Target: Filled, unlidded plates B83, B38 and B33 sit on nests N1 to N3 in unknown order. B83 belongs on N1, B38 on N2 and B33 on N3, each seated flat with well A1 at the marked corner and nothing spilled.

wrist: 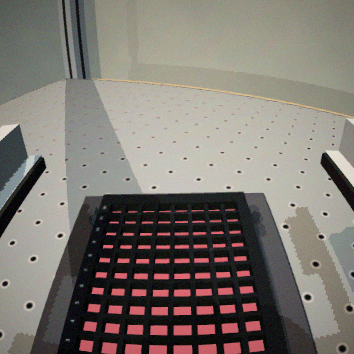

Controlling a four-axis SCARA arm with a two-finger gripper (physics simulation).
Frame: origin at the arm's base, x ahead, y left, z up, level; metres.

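Where they show: gripper, fingertip midpoint: [181,138].
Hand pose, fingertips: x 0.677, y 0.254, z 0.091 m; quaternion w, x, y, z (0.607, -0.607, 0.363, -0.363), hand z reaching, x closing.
Observation:
After its pixels a point has its place.
A black plate [172,267] {y 0.250, x 0.659, z 0.039 m} with a grid of wells holding pink-red liquid shows in the lower middle of the wrist view. It looks flat on a dark grey nest [278,280] {y 0.206, x 0.683, z 0.025 m}, whose sides show to its left and right. Small marks run along the plate's left edge, too small to read surely; its name and well A1 do not show. The plate's near end is cut off by the frame. My gripper [181,138] {y 0.254, x 0.677, z 0.091 m} is open, its fingers wide apart at the left and right frame edges, above and clear of the plate, with nothing between them. The other plates do not show.
A light grey tabletop [215,150] {y 0.294, x 0.813, z 0.013 m} with rows of small holes surrounds the nest. A thin orange line runs along its far edge, before a pale wall [225,40]. A dark striped upright post [80,40] {y 0.684, x 1.025, z 0.092 m} stands at the back left. Shadows lie on the tabletop at both sides.

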